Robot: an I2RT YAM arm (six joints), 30 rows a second.
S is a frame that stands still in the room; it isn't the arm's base.
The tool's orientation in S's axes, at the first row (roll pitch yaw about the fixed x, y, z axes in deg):
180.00, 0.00, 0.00
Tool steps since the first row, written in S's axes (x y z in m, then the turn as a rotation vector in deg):
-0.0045, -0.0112, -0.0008, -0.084, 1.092, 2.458
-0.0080, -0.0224, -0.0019, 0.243, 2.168, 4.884
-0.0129, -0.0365, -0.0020, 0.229, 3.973, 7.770
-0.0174, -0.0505, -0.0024, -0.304, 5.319, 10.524
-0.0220, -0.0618, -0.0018, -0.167, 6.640, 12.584
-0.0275, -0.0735, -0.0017, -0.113, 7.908, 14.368
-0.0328, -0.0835, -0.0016, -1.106, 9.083, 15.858
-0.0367, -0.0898, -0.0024, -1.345, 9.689, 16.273
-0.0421, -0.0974, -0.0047, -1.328, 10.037, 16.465
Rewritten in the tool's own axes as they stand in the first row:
-0.0045, 0.0112, 0.0008, -0.084, -1.092, -2.458
-0.0080, 0.0224, 0.0019, 0.243, -2.168, -4.884
-0.0129, 0.0365, 0.0020, 0.229, -3.973, -7.770
-0.0174, 0.0505, 0.0024, -0.304, -5.319, -10.524
-0.0220, 0.0618, 0.0018, -0.167, -6.640, -12.584
-0.0275, 0.0735, 0.0017, -0.113, -7.908, -14.368
-0.0328, 0.0835, 0.0016, -1.106, -9.083, -15.858
-0.0367, 0.0898, 0.0024, -1.345, -9.689, -16.273
-0.0421, 0.0974, 0.0047, -1.328, -10.037, -16.465

